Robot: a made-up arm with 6 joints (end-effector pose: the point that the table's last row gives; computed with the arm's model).
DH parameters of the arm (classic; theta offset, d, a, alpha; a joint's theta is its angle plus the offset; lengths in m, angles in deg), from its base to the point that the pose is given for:
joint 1: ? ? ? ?
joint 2: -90 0 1.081 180
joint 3: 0 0 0 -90
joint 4: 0 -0.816 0 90
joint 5: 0 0.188 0 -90
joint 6: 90 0 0 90
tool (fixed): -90 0 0 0
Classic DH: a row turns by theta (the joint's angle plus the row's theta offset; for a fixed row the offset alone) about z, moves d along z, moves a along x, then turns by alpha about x.
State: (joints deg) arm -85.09 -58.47 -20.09 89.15 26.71 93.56
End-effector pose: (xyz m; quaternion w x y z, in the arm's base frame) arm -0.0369 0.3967 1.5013 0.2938 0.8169 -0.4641 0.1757
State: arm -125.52 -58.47 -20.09 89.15 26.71 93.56
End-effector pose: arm 0.2292 0.3259 1.5013 0.3364 0.6062 -0.7178 0.0634
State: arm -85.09 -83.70 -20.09 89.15 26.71 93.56
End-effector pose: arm -0.0781 0.8767 1.2151 0.4558 0.7300 -0.4202 0.2878
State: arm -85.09 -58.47 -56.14 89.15 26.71 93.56
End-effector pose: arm -0.0125 0.1131 1.0683 0.0398 0.8721 -0.4878 0.0024
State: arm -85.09 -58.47 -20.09 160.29 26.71 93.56
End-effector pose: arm 0.1489 0.3351 1.4036 0.5452 0.5652 -0.5323 -0.3162
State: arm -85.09 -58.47 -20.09 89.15 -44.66 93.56
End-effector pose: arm -0.0369 0.3967 1.5013 0.1195 0.3997 -0.8633 0.2842
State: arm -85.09 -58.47 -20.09 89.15 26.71 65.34
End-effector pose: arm -0.0369 0.3967 1.5013 0.0857 0.8639 -0.4073 0.2836
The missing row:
joint 1: 0 0.282 0 -90
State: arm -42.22 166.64 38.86 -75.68 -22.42 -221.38
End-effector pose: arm -0.3231 0.2304 -1.3031 0.5866 0.2069 0.6984 0.3541
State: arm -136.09 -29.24 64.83 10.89 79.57 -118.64
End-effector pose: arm 0.3196 0.5639 2.0367 0.8280 -0.4801 -0.1930 0.2161
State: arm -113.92 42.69 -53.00 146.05 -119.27 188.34
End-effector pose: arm -0.1642 -0.7548 0.2542 0.2609 -0.2312 0.0352 -0.9366
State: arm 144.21 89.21 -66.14 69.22 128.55 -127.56
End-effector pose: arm -0.2957 0.2954 -0.2032 0.0010 -0.0976 0.9940 -0.0503
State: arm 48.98 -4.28 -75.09 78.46 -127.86 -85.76
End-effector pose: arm 0.2656 0.2481 0.6499 0.5677 -0.5953 0.1185 -0.5562
